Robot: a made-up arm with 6 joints. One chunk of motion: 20 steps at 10 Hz.
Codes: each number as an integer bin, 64 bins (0 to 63) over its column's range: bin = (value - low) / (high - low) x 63, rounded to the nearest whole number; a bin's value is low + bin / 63 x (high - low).
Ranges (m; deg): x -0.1..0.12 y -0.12..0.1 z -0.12..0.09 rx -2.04..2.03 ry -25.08..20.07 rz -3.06..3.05
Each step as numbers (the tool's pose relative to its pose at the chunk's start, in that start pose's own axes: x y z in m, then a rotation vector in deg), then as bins.
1 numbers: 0.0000 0.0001 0.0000 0.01 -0.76 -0.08
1 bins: 29 34 36 32 34 31
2 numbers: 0.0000 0.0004 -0.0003 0.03 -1.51 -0.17
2 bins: 29 34 36 32 33 30
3 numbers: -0.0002 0.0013 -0.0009 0.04 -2.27 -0.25
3 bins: 29 35 36 32 32 29
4 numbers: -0.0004 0.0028 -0.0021 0.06 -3.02 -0.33
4 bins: 29 35 35 33 31 28
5 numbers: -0.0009 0.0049 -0.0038 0.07 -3.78 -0.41
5 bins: 28 36 35 33 30 27
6 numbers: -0.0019 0.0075 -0.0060 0.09 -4.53 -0.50
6 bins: 28 37 34 33 29 26
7 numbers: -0.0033 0.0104 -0.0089 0.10 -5.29 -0.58
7 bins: 28 37 33 33 28 26
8 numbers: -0.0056 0.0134 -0.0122 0.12 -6.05 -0.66
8 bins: 27 38 32 33 27 25
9 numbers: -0.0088 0.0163 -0.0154 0.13 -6.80 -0.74
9 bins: 26 39 31 34 26 24
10 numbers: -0.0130 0.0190 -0.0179 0.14 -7.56 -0.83
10 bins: 25 40 31 34 24 23
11 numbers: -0.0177 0.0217 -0.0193 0.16 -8.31 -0.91
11 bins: 24 41 30 34 23 22
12 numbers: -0.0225 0.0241 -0.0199 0.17 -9.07 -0.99
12 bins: 22 41 30 34 22 21
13 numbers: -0.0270 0.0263 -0.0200 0.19 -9.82 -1.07
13 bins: 21 42 30 35 21 21
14 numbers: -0.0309 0.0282 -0.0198 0.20 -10.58 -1.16
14 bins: 20 42 30 35 20 20
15 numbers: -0.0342 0.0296 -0.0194 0.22 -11.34 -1.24
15 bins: 19 43 30 35 19 19
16 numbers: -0.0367 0.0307 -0.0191 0.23 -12.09 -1.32
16 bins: 18 43 30 35 18 18
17 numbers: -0.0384 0.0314 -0.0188 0.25 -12.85 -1.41
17 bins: 18 43 30 35 17 17
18 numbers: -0.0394 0.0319 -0.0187 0.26 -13.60 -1.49
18 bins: 17 43 30 36 16 16
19 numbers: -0.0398 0.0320 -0.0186 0.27 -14.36 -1.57
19 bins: 17 44 30 36 15 15
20 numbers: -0.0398 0.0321 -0.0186 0.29 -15.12 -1.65
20 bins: 17 44 30 36 14 15
